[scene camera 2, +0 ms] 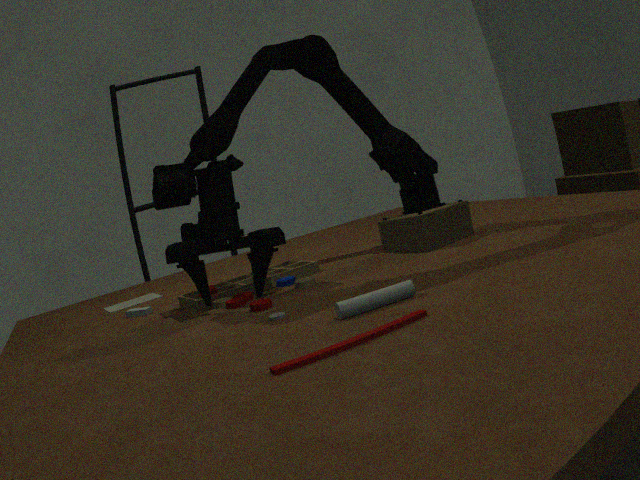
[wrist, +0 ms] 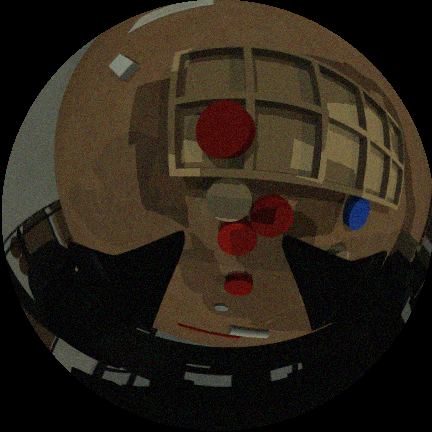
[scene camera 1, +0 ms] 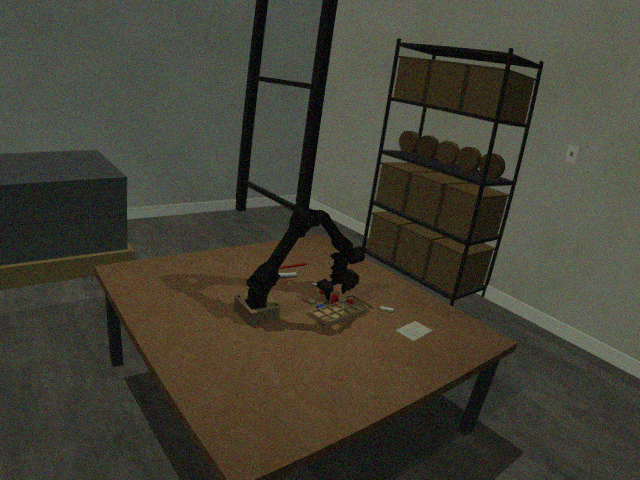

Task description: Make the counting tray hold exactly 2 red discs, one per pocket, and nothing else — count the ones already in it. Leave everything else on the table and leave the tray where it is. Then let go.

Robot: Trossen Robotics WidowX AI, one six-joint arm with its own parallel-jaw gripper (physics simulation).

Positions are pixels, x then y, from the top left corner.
Labels:
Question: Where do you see a wooden counting tray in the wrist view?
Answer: At 314, 125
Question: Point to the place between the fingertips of the gripper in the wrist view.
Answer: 234, 238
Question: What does the red rod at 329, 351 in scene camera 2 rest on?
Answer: The table.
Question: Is the gripper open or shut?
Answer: Open.

